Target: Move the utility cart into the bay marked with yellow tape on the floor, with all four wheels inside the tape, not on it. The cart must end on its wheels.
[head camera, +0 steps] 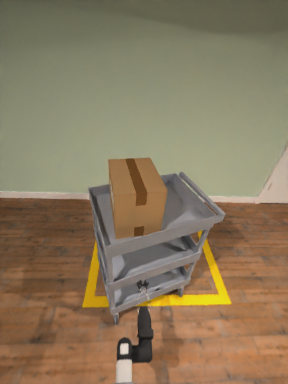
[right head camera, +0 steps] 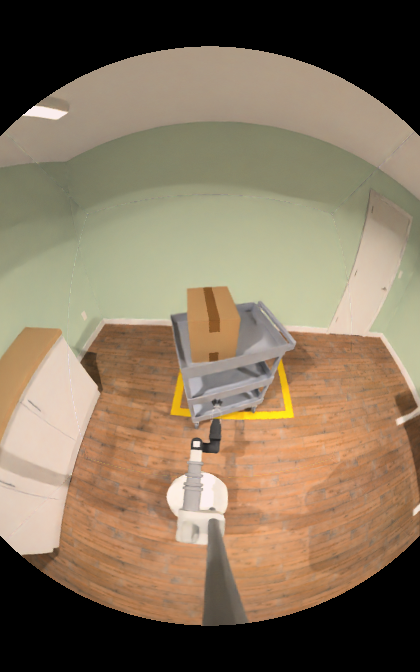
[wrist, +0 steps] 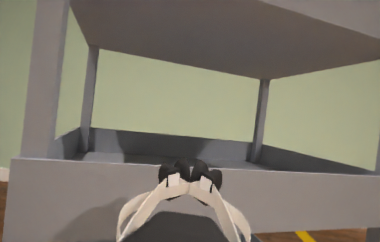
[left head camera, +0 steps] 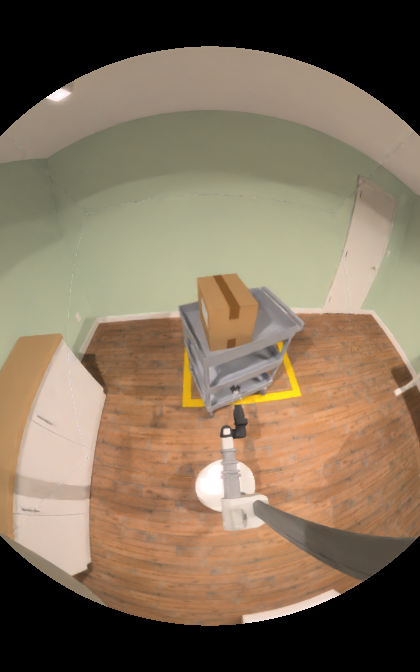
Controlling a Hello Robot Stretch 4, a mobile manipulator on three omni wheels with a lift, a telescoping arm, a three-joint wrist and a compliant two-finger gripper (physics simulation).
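Places are measured from the robot's base along level axes (x up, y right, z ahead), in millimetres.
Pixels of known places: gripper, fingertip midpoint: point(head camera: 142, 279) point(right head camera: 216, 398) point(wrist: 190, 172) point(left head camera: 234, 384).
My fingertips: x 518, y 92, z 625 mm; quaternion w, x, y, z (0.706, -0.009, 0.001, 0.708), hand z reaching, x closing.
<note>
Behind a point stands the place of what it marks.
The grey three-shelf utility cart point(head camera: 180, 231) {z 729, x 795, y 275 mm} point(left head camera: 270, 340) {z 735, x 790, y 292 mm} point(right head camera: 250, 358) {z 724, x 794, y 260 mm} point(wrist: 280, 200) {z 714, x 473, y 230 mm} stands upright, turned at an angle to the yellow tape bay point(head camera: 215, 270) {z 981, x -26, y 807 mm} point(left head camera: 285, 397) {z 704, x -28, y 661 mm} point(right head camera: 275, 414) {z 737, x -26, y 653 mm} point(wrist: 305, 236) {z 1710, x -26, y 812 mm}. Its near left wheel point(head camera: 116, 318) {z 606, x 46, y -60 mm} is outside the front tape strip, on my side. Its near right wheel point(head camera: 181, 291) {z 764, x 64, y 427 mm} is close to that strip's inner edge; whether it touches is unclear. The far wheels are hidden. My gripper point(head camera: 143, 285) {z 625, x 518, y 92 mm} point(left head camera: 235, 389) {z 625, x 518, y 92 mm} point(right head camera: 216, 403) {z 625, x 518, y 92 mm} point(wrist: 190, 172) {z 625, x 518, y 92 mm} is shut with nothing between the fingertips, at a shelf's front lip. Contact cannot be told.
A taped cardboard box point(head camera: 140, 200) {z 722, x 1004, y 58 mm} point(left head camera: 230, 315) {z 720, x 997, y 46 mm} point(right head camera: 212, 325) {z 722, x 1013, y 55 mm} sits on the left of the cart's top tray. A green wall point(head camera: 145, 100) {z 1966, x 1154, y 148 mm} rises behind the bay. A white cabinet point(left head camera: 55, 450) {z 98, x 528, y -1093 mm} point(right head camera: 45, 425) {z 185, x 521, y -1092 mm} with a wooden top stands at the left. A door point(left head camera: 367, 240) {z 1923, x 1269, y 2126 mm} point(right head camera: 382, 260) {z 1922, x 1274, y 2210 mm} is at the right back.
</note>
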